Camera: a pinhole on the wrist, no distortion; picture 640 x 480 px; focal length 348.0 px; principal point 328.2 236.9 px. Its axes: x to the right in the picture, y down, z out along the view. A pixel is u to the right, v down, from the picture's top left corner.
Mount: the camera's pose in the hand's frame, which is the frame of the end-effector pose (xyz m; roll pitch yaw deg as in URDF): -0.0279 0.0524 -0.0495 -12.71 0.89 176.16
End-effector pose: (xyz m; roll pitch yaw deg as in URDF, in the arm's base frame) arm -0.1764 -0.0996 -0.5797 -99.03 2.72 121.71
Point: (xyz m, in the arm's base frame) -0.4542 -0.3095 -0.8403
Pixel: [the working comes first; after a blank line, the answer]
In the camera's frame: -0.0043 -0.2435 0.3889

324.4 19.0
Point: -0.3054 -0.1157 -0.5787
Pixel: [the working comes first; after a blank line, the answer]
In the camera's frame: -0.0893 0.0310 0.1754

151.1 298.4
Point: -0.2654 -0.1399 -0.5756
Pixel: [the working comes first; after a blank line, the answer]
In the camera's frame: -0.0472 0.0361 0.1555

222.6 317.6
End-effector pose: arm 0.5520 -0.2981 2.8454 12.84 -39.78 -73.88
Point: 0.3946 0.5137 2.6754
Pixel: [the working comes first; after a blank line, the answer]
In the camera's frame: 0.7128 -0.1532 0.4068

outside the picture
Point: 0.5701 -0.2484 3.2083
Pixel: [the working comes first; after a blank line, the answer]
In the camera's frame: -0.2289 -0.1340 0.3159

76.0 89.3
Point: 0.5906 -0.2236 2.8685
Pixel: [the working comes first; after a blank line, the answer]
In the camera's frame: 0.0038 -0.0361 0.0862

343.4 91.3
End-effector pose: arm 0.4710 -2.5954 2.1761 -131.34 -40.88 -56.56
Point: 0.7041 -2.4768 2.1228
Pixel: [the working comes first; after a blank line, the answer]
In the camera's frame: -0.0317 0.1111 0.3157

293.3 359.4
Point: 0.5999 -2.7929 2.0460
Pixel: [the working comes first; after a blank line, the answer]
In the camera's frame: -0.1149 -0.1894 0.1764

outside the picture
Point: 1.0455 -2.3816 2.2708
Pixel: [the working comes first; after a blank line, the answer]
In the camera's frame: -0.2308 0.2970 0.5865

191.3 413.1
